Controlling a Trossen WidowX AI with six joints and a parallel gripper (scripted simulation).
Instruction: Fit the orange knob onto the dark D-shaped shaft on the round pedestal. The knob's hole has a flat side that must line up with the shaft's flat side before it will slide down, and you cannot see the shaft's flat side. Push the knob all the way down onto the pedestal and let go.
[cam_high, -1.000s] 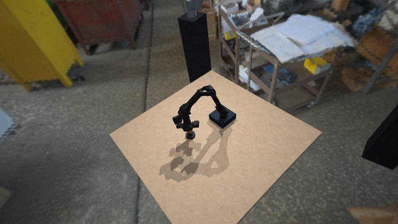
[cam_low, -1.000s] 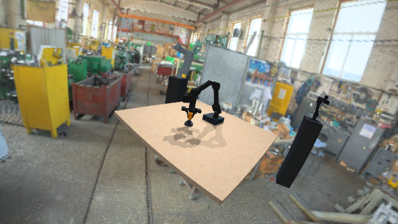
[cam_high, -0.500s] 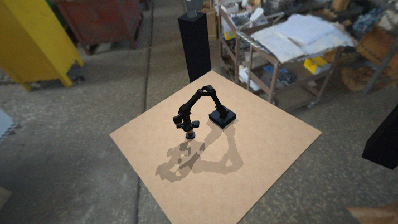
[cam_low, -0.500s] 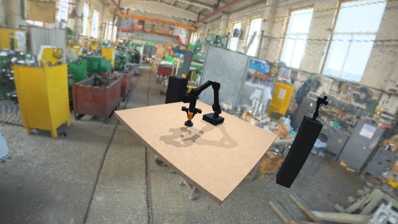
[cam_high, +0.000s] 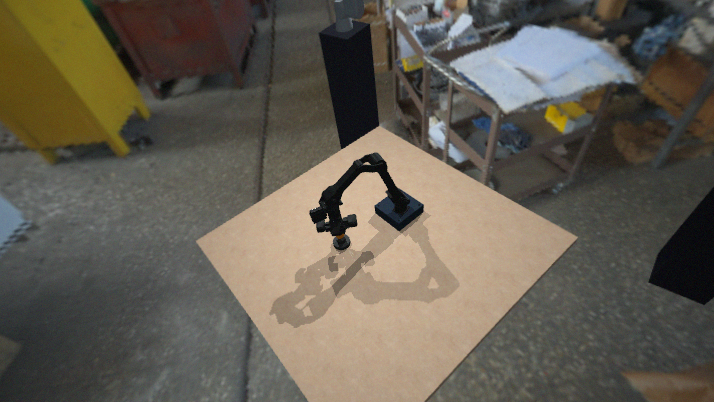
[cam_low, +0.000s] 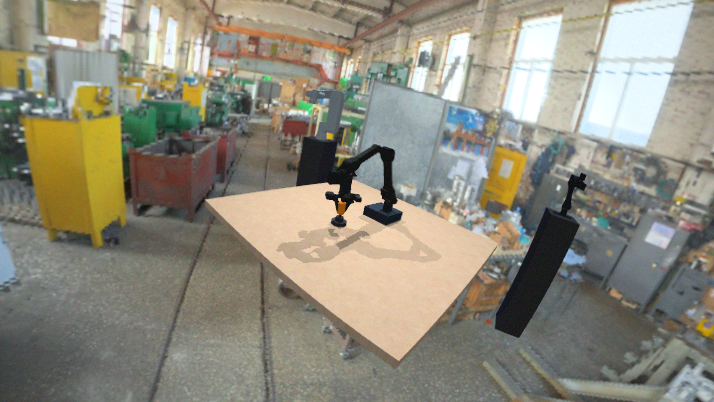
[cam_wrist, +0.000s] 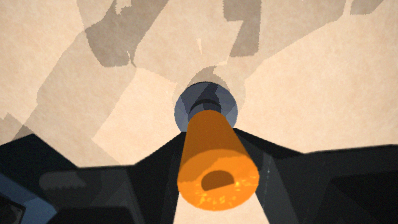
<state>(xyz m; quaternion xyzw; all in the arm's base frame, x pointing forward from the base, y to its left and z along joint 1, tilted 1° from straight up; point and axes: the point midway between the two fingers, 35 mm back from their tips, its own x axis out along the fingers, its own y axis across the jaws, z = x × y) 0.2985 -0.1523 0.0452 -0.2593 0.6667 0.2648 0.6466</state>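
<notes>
The orange knob is 20 mm above my gripper tip. From my gripper tip the other things lie so: pedestal (40 mm below).
</notes>
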